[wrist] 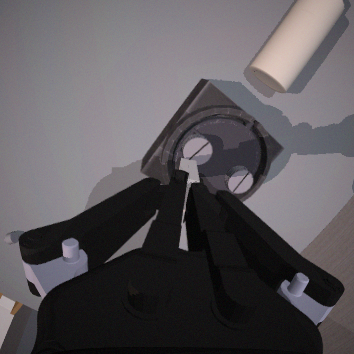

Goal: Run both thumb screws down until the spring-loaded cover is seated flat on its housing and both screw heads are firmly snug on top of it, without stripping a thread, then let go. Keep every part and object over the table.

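Frame: origin at the arm's base, x ahead, y left, z up, level; millimetres.
Seen in the pictures: gripper, fingertip midpoint: (185, 171).
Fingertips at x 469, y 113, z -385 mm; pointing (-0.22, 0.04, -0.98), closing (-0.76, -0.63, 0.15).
Pixels of each thing's top centre, then the offset from my fingertips to it. "pt": a spot on its surface instead. Level surfaces: height alone.
- dark square housing at a spot on its surface: (204, 94) pt dz -23, dx +43, dy -65 mm
- round dark cover at its top centre: (217, 162) dz -13, dx -23, dy -30 mm
- left screw at its top centre: (197, 151) dz -1, dx +9, dy -23 mm
- right screw at its top centre: (240, 181) dz -1, dx -54, dy -37 mm
- cream cylindrical bottle at its top centre: (317, 26) dz -13, dx +29, dy -205 mm
- grey table at its surface level: dz -63 mm
- small grey piece at its top centre: (6, 242) dz -43, dx +88, dy +329 mm
The dark square housing (204, 94) sits in the upper middle of the wrist view, with the round dark cover (227, 142) inside its ring. Two pale slotted screw heads stand on the cover: the left screw (198, 150) and the right screw (240, 180), both with diagonal slots. My gripper (185, 171) is shut, its pale fingertips together with no object between them. The tips show at the lower edge of the left screw head and overlap it slightly in view; whether they touch it, I cannot tell. The fingers hide part of the cover's lower left. Whether the cover is flat is hard to tell.
A cream cylindrical bottle (300, 42) lies on the grey table (75, 90) at the upper right. A brownish wood-like surface (335, 245) shows at the lower right. A small grey piece (13, 237) shows at the left, and a white and orange object (7, 303) at the lower left edge.
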